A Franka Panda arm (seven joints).
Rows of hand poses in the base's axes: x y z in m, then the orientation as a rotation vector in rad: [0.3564 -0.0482 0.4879 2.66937 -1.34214 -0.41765]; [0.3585 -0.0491 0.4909 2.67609 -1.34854 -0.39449]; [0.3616 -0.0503 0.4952 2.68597 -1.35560 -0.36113]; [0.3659 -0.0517 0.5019 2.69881 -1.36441 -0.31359]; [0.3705 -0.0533 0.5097 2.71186 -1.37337 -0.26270]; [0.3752 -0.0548 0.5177 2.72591 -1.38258 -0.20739]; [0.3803 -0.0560 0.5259 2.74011 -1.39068 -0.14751]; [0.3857 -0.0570 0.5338 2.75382 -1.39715 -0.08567]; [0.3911 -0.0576 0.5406 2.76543 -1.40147 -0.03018]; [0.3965 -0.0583 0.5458 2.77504 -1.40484 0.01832]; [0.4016 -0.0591 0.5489 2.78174 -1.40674 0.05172]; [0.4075 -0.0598 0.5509 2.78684 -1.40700 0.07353]
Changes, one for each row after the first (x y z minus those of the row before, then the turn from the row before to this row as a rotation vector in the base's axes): [0.0021 -0.0009 0.0030 -0.00228 -0.01681 -0.00156]; [0.0031 -0.0012 0.0043 -0.00342 -0.02387 -0.00087]; [0.0043 -0.0014 0.0067 -0.00559 -0.03330 -0.00077]; [0.0046 -0.0016 0.0078 -0.00584 -0.03541 -0.00076]; [0.0047 -0.0015 0.0080 -0.00564 -0.03851 -0.00062]; [0.0051 -0.0012 0.0082 -0.00641 -0.04107 0.00015]; [0.0054 -0.0010 0.0079 -0.00683 -0.04186 0.00099]; [0.0054 -0.0006 0.0068 -0.00619 -0.03718 0.00153]; [0.0054 -0.0007 0.0052 -0.00518 -0.03237 0.00141]; [0.0051 -0.0008 0.0031 -0.00323 -0.02233 0.00123]; [0.0059 -0.0007 0.0020 -0.00174 -0.01470 0.00158]
